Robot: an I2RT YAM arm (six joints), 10 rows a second.
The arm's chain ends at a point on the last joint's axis. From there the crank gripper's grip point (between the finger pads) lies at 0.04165 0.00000 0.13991 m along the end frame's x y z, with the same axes.
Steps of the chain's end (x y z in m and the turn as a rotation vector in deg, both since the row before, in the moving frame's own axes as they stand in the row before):
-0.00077, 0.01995, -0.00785, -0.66, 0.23, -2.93
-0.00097, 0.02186, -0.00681, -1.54, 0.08, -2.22
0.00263, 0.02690, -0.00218, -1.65, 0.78, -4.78
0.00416, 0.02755, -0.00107, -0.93, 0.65, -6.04
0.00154, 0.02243, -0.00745, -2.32, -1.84, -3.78
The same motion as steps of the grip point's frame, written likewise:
-0.00022, 0.01942, -0.00802, -0.66, 0.23, -2.93
-0.00073, 0.02400, -0.00690, -1.54, 0.08, -2.22
0.00455, 0.02737, -0.00277, -1.65, 0.78, -4.78
0.00563, 0.02535, -0.00153, -0.93, 0.65, -6.04
-0.00287, 0.02552, -0.00625, -2.32, -1.84, -3.78

